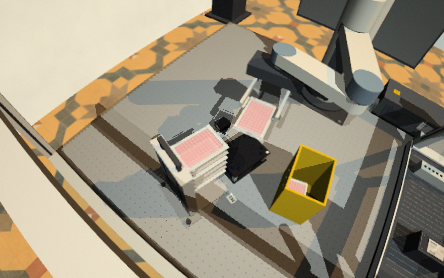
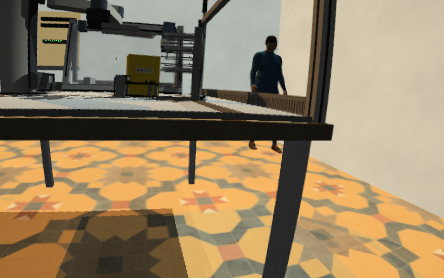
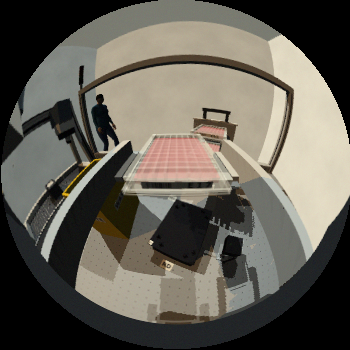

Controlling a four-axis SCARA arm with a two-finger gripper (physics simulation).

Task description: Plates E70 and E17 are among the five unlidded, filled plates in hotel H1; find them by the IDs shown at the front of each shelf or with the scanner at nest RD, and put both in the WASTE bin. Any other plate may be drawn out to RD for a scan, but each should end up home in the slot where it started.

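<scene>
My gripper is shut on an unlidded, pink-filled plate, held level and raised, away from the hotel. Its front ID strip is too dark to read. Hotel H1 holds a stack of plates; its top plate is pink, and the IDs there cannot be read. The black nest RD carries no plate. The yellow WASTE bin has a pink plate inside.
A small black device, perhaps the scanner, stands beside the nest. Dark equipment stands at the table's right side. A black box is at the lower right. A person stands beyond the table.
</scene>
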